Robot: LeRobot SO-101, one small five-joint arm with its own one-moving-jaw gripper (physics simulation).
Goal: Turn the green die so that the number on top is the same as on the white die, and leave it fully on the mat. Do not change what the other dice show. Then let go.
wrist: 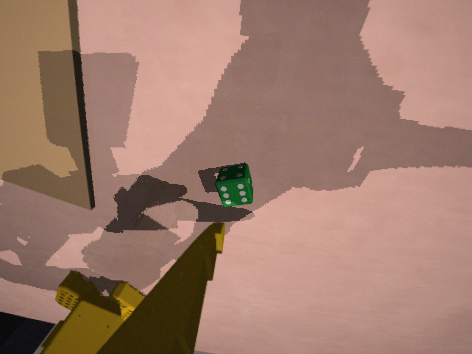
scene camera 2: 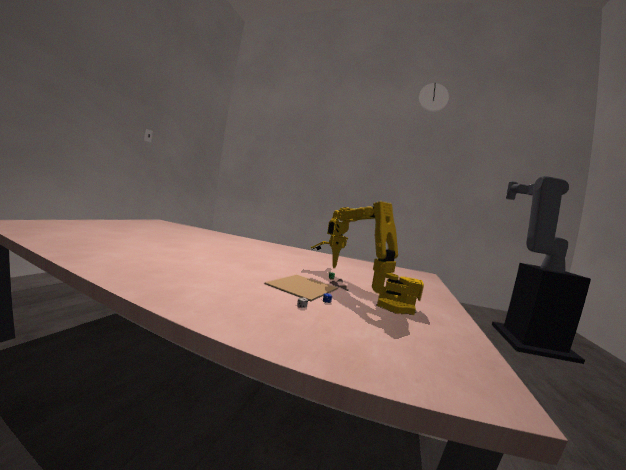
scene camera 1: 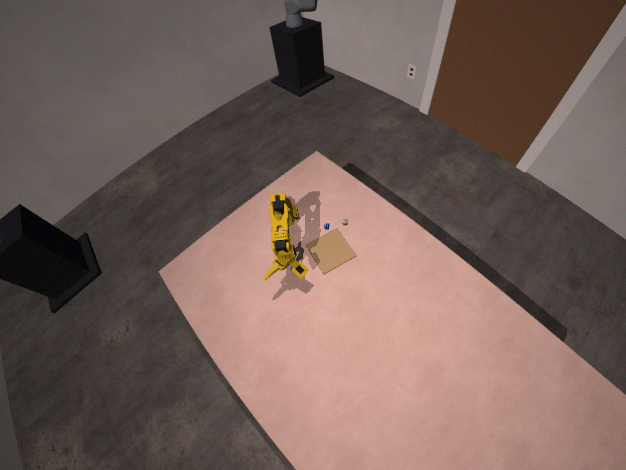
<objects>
A tan mat shows in the wrist view, in scene camera 2 and in scene camera 1 (329,251). One and the same spot on the tan mat: (wrist: 52,157) is (scene camera 2: 323,285).
</objects>
